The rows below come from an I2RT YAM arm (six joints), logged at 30 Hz.
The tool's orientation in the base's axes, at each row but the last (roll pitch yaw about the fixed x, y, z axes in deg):
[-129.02, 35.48, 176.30]
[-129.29, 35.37, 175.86]
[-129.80, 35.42, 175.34]
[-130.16, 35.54, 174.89]
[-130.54, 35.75, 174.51]
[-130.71, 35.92, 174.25]
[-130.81, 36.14, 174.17]
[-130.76, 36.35, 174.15]
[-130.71, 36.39, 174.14]
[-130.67, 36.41, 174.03]
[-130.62, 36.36, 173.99]
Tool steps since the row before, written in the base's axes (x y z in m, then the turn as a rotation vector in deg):
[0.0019, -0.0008, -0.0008, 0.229, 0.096, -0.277]
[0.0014, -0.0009, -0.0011, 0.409, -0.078, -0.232]
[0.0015, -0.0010, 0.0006, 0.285, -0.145, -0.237]
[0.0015, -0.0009, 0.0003, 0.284, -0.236, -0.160]
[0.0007, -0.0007, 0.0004, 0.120, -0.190, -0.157]
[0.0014, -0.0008, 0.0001, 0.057, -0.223, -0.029]
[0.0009, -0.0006, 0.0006, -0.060, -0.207, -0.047]
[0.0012, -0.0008, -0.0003, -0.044, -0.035, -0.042]
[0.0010, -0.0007, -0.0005, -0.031, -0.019, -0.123]
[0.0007, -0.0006, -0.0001, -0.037, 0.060, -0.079]
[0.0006, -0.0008, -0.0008, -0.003, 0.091, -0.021]
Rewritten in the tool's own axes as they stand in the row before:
[-0.0011, 0.0010, 0.0016, -0.020, 0.345, 0.137]
[-0.0006, 0.0008, 0.0017, -0.203, 0.301, 0.309]
[-0.0016, -0.0002, 0.0009, -0.104, 0.202, 0.327]
[-0.0015, 0.0000, 0.0010, -0.154, 0.099, 0.358]
[-0.0009, -0.0003, 0.0006, -0.020, 0.042, 0.270]
[-0.0013, 0.0002, 0.0010, -0.047, -0.088, 0.209]
[-0.0011, -0.0003, 0.0004, 0.059, -0.127, 0.170]
[-0.0008, 0.0003, 0.0012, 0.057, -0.018, 0.036]
[-0.0006, 0.0004, 0.0011, 0.096, 0.048, 0.070]
[-0.0006, 0.0001, 0.0007, 0.082, 0.065, -0.018]
[-0.0001, 0.0003, 0.0012, 0.023, 0.066, -0.062]

